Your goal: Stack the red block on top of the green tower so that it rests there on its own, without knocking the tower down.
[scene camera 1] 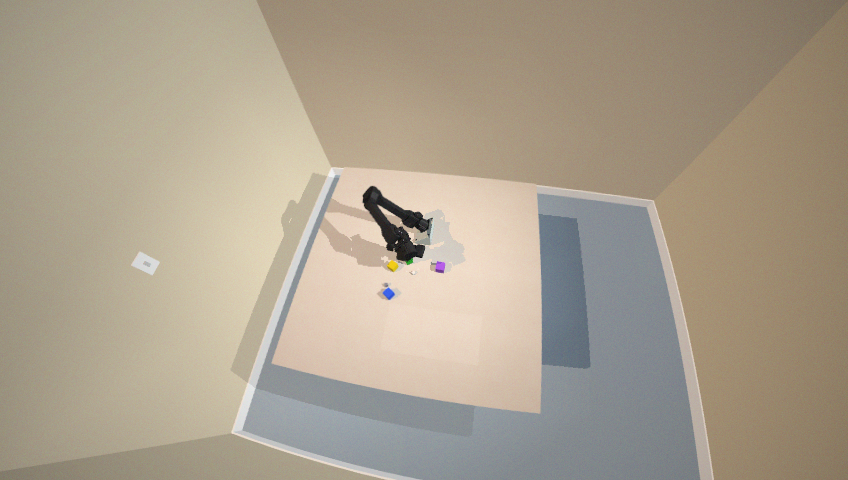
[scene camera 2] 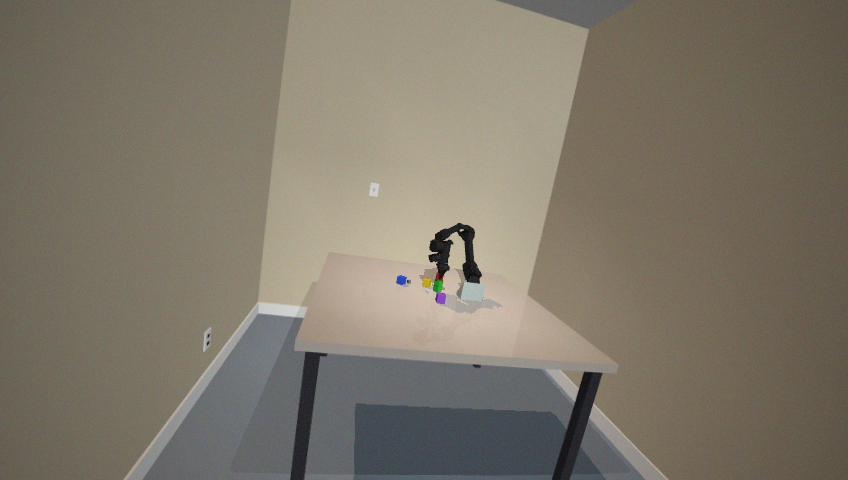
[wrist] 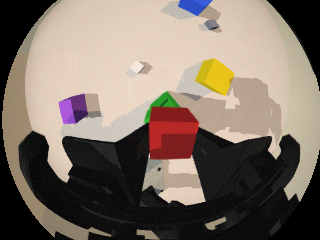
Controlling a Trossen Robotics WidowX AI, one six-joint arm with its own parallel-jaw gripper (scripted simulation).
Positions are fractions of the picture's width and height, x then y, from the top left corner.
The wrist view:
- my gripper: 0.53,0.53
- red block: 0.54,0.55, held by my gripper
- yellow block: 0.67,0.31
